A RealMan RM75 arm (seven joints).
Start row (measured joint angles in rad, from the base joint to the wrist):
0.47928, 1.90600, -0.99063, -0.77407, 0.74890, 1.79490, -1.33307
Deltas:
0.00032, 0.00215, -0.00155, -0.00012, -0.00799, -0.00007, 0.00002
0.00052, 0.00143, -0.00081, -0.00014, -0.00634, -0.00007, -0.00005
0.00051, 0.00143, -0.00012, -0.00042, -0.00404, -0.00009, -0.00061
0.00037, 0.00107, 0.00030, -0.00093, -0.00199, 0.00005, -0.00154
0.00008, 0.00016, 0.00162, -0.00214, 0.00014, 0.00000, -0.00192
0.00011, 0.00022, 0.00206, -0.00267, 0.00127, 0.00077, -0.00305
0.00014, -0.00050, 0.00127, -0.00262, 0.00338, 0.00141, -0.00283
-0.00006, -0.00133, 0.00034, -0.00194, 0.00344, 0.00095, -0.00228
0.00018, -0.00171, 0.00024, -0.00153, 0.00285, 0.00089, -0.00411
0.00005, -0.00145, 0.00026, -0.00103, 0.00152, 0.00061, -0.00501
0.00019, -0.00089, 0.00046, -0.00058, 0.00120, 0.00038, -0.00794
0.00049, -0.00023, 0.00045, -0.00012, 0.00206, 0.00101, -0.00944
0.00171, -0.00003, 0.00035, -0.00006, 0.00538, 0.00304, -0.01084
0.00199, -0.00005, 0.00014, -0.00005, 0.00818, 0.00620, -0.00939
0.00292, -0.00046, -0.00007, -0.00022, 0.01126, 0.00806, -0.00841
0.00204, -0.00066, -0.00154, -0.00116, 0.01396, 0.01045, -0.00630
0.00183, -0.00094, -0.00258, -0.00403, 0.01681, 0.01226, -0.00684
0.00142, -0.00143, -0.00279, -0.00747, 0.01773, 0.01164, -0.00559
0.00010, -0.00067, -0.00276, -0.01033, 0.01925, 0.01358, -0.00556
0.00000, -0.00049, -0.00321, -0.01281, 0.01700, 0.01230, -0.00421
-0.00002, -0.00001, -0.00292, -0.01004, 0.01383, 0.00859, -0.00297
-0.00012, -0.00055, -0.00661, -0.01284, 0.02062, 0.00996, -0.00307
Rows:
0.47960, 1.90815, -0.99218, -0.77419, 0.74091, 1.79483, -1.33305
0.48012, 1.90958, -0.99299, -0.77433, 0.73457, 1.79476, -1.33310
0.48063, 1.91101, -0.99311, -0.77475, 0.73053, 1.79467, -1.33371
0.48100, 1.91208, -0.99281, -0.77568, 0.72854, 1.79472, -1.33525
0.48108, 1.91224, -0.99119, -0.77782, 0.72868, 1.79472, -1.33717
0.48119, 1.91246, -0.98913, -0.78049, 0.72995, 1.79549, -1.34022
0.48133, 1.91196, -0.98786, -0.78311, 0.73333, 1.79690, -1.34305
0.48127, 1.91063, -0.98752, -0.78505, 0.73677, 1.79785, -1.34533
0.48145, 1.90892, -0.98728, -0.78658, 0.73962, 1.79874, -1.34944
0.48150, 1.90747, -0.98702, -0.78761, 0.74114, 1.79935, -1.35445
0.48169, 1.90658, -0.98656, -0.78819, 0.74234, 1.79973, -1.36239
0.48218, 1.90635, -0.98611, -0.78831, 0.74440, 1.80074, -1.37183
0.48389, 1.90632, -0.98576, -0.78837, 0.74978, 1.80378, -1.38267
0.48588, 1.90627, -0.98562, -0.78842, 0.75796, 1.80998, -1.39206
0.48880, 1.90581, -0.98569, -0.78864, 0.76922, 1.81804, -1.40047
0.49084, 1.90515, -0.98723, -0.78980, 0.78318, 1.82849, -1.40677
0.49267, 1.90421, -0.98981, -0.79383, 0.79999, 1.84075, -1.41361
0.49409, 1.90278, -0.99260, -0.80130, 0.81772, 1.85239, -1.41920
0.49419, 1.90211, -0.99536, -0.81163, 0.83697, 1.86597, -1.42476
0.49419, 1.90162, -0.99857, -0.82444, 0.85397, 1.87827, -1.42897
0.49417, 1.90161, -1.00149, -0.83448, 0.86780, 1.88686, -1.43194
0.49405, 1.90106, -1.00810, -0.84732, 0.88842, 1.89682, -1.43501

